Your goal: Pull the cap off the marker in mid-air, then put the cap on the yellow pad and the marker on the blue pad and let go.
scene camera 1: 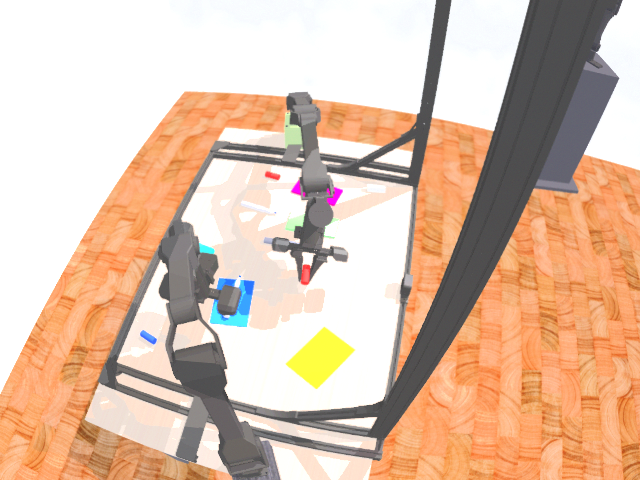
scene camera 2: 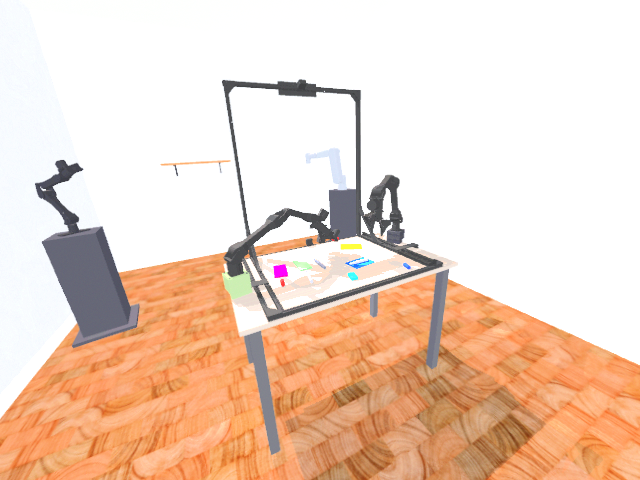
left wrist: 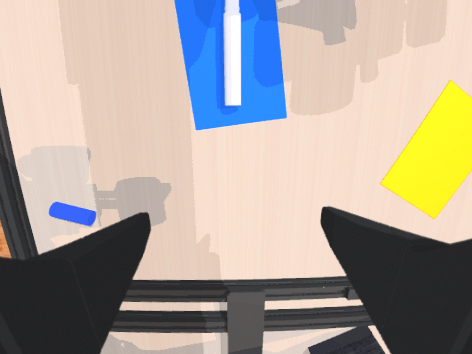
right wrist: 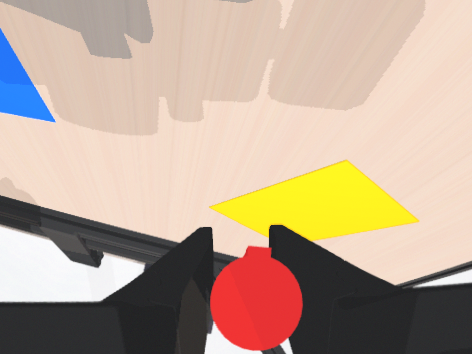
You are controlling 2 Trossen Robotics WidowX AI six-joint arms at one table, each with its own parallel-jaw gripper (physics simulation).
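The white marker lies uncapped on the blue pad; the left arm partly covers it in scene camera 1. My left gripper is open and empty, above the table on the near side of the blue pad in its wrist view. My right gripper is shut on the red cap and holds it in the air, between the far pads and the yellow pad in scene camera 1. The yellow pad is bare.
A blue cap lies left of the left arm. Another red cap, a magenta pad, a green pad, a white marker and a grey-blue marker lie farther back. A dark frame borders the table.
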